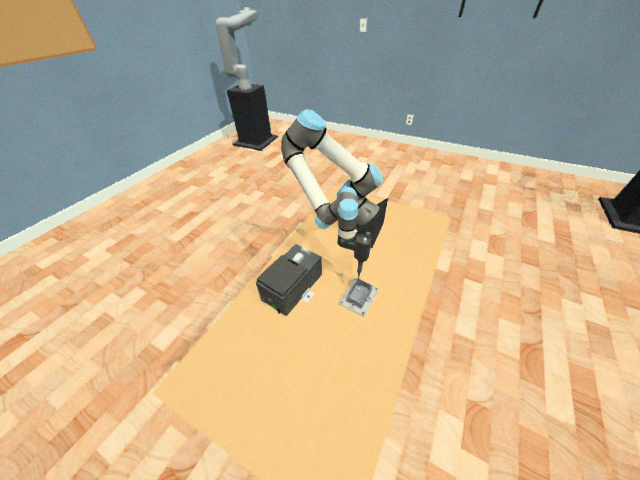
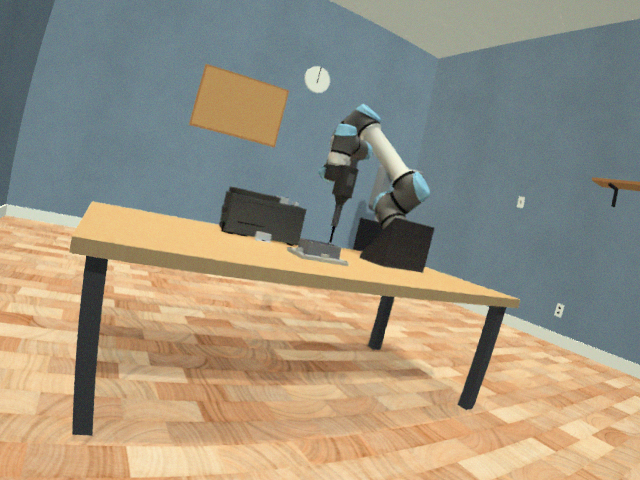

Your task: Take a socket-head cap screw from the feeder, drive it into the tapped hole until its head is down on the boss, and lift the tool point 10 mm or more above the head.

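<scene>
My screwdriver (image 1: 358, 277) (image 2: 331, 240) points down, its thin tip at the back edge of the grey housing (image 1: 359, 294) (image 2: 321, 249), touching it or very close above it. The housing is an open box on a light plate (image 1: 351, 307) (image 2: 338, 261) on the table. The tapped hole and its boss are too small to make out. No screw can be made out at the tip, and whether the tool holds one cannot be told. The dark feeder box (image 1: 289, 279) (image 2: 262, 214) stands apart to the left of the housing, with a small pale tab (image 1: 308, 295) (image 2: 263, 236) at its side.
The arm stands on a dark pedestal (image 2: 400, 245) at the back of the wooden table (image 1: 310, 361) (image 2: 170, 242). Its upper links bend above the table behind the housing. A grey arm (image 1: 227, 46) on a black stand (image 1: 250, 116) is off by the wall.
</scene>
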